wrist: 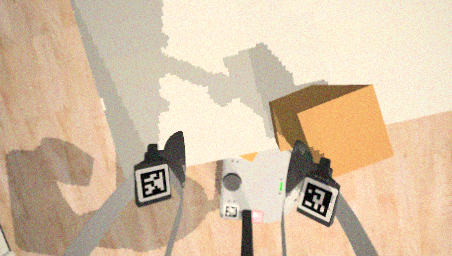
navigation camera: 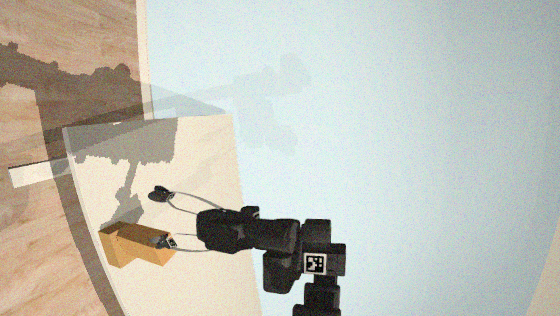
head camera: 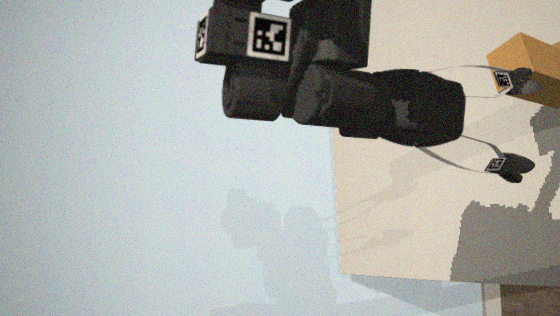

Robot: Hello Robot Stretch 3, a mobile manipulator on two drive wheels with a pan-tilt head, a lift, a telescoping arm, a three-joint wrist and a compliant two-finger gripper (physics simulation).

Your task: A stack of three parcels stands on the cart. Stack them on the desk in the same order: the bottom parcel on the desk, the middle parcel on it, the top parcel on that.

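Places are measured from the robot's base along level axes (x ahead, y up, z right), in centimetres.
Pixels of known places: gripper, fingertip midpoint: (wrist: 237, 154) (navigation camera: 152, 216) (head camera: 529, 127); robot's base, link origin: (wrist: 235, 168).
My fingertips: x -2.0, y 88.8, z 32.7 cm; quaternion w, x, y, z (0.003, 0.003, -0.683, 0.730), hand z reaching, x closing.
For each thing: its middle in the pictures, then the offset to it from my fingertips. "*": a spot on its surface instead. Level surfaces: height alone.
- cream top, surface height: dy -16.7 cm
- orange parcel, body centre: (wrist: 315, 121) (head camera: 540, 73) (navigation camera: 146, 243) dx -7.0, dy -5.1, dz +2.4 cm
- orange shape, body centre: (navigation camera: 119, 244) dx -8.6, dy -14.2, dz +1.6 cm
- small orange corner, surface spot: (wrist: 248, 156) * dx -2.8, dy -61.9, dz -18.5 cm
- Wood floor, surface height: dy -88.7 cm
My gripper (head camera: 524, 125) (navigation camera: 159, 218) (wrist: 237, 154) is open and hangs over a cream top (head camera: 380, 240) (navigation camera: 210, 145) (wrist: 350, 40), with no parcel between its fingers. I cannot tell whether this top is the desk or the cart. An orange parcel (head camera: 517, 52) (navigation camera: 160, 255) overlaps one fingertip in the head and navigation views. Another orange shape (navigation camera: 112, 250) adjoins it in the navigation view. In the wrist view an orange parcel (wrist: 350, 130) is behind and right of the right fingertip. A small orange corner (wrist: 248, 156) shows between the fingers, mostly hidden.
The light blue surface (head camera: 100, 150) (navigation camera: 400, 125) lies beside the cream top. Wood floor (navigation camera: 60, 25) (wrist: 40, 65) shows past the top's edge. A white bar (navigation camera: 35, 173) juts out beside the top. The white robot base (wrist: 260, 180) is below the fingers in the wrist view.
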